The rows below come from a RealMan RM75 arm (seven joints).
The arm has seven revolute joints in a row. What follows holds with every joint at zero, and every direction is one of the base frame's.
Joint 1 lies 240.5 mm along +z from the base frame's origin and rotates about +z.
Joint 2 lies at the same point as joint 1 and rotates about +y.
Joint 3 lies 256 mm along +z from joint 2 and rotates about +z.
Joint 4 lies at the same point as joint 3 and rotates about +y.
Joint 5 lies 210 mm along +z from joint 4 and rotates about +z.
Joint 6 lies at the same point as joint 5 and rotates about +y.
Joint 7 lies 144 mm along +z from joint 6 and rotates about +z.
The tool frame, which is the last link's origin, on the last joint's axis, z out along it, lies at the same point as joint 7; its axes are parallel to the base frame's.
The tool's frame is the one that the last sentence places.
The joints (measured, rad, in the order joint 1, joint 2, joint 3, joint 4, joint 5, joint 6, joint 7), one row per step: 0.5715 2.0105 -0.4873 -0.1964 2.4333 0.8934 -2.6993; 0.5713 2.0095 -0.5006 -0.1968 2.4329 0.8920 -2.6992; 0.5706 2.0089 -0.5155 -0.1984 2.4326 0.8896 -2.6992; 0.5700 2.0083 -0.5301 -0.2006 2.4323 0.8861 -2.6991; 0.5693 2.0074 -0.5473 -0.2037 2.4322 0.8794 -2.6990; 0.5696 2.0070 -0.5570 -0.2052 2.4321 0.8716 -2.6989; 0.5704 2.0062 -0.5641 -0.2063 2.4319 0.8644 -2.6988; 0.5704 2.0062 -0.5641 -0.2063 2.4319 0.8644 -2.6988; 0.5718 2.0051 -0.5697 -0.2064 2.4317 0.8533 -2.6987; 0.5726 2.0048 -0.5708 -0.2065 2.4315 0.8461 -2.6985; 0.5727 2.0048 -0.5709 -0.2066 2.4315 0.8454 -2.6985; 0.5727 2.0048 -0.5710 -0.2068 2.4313 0.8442 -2.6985; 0.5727 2.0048 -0.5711 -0.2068 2.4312 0.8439 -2.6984; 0.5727 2.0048 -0.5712 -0.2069 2.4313 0.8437 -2.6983; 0.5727 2.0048 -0.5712 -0.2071 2.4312 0.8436 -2.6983
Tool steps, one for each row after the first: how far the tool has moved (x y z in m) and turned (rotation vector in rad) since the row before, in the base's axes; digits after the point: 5 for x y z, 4 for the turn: -0.00095 0.00066 -0.00108 -0.0102 -0.0075 0.0045; -0.00093 0.00061 -0.00121 -0.0112 -0.0086 0.0043; -0.00085 0.00067 -0.00109 -0.0111 -0.0086 0.0035; -0.00068 0.00082 -0.00120 -0.0134 -0.0102 0.0020; -0.00012 0.00065 -0.00105 -0.0094 -0.0051 -0.0019; -0.00006 0.00071 -0.00060 -0.0073 -0.0041 -0.0022; 0.00000 0.00000 0.00000 0.0000 0.0000 0.0000; 0.00051 0.00075 -0.00075 -0.0081 -0.0026 -0.0063; 0.00055 0.00031 -0.00038 -0.0036 -0.0001 -0.0052; 0.00003 0.00005 -0.00002 -0.0003 0.0000 -0.0004; 0.00012 0.00002 -0.00005 -0.0006 -0.0002 -0.0009; 0.00003 0.00000 -0.00004 -0.0003 0.0000 -0.0002; 0.00001 0.00001 0.00001 0.0000 0.0001 -0.0001; -0.00001 0.00002 0.00004 0.0000 -0.0002 0.0000
